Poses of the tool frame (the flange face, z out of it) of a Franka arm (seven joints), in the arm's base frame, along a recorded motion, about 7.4 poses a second.
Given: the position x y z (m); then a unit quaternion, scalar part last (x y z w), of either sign.
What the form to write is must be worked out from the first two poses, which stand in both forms.
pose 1, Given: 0.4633, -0.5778, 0.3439, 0.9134, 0.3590, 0.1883, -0.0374
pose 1, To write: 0.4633, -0.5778, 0.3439, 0.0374, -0.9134, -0.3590, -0.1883
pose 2, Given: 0.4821, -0.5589, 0.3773, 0.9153, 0.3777, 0.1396, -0.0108
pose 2, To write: 0.4821, -0.5589, 0.3773, 0.0108, -0.9153, -0.3777, -0.1396
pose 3, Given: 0.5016, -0.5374, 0.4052, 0.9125, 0.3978, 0.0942, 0.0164
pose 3, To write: 0.5016, -0.5374, 0.4052, 0.0164, 0.9125, 0.3978, 0.0942
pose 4, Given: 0.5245, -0.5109, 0.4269, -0.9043, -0.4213, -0.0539, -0.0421
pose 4, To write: 0.5245, -0.5109, 0.4269, 0.0421, 0.9043, 0.4213, 0.0539
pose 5, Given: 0.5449, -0.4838, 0.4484, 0.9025, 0.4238, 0.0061, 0.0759
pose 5, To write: 0.5449, -0.4838, 0.4484, 0.0759, 0.9025, 0.4238, 0.0061
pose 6, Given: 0.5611, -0.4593, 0.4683, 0.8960, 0.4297, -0.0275, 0.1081
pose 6, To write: 0.5611, -0.4593, 0.4683, 0.1081, 0.8960, 0.4297, -0.0275
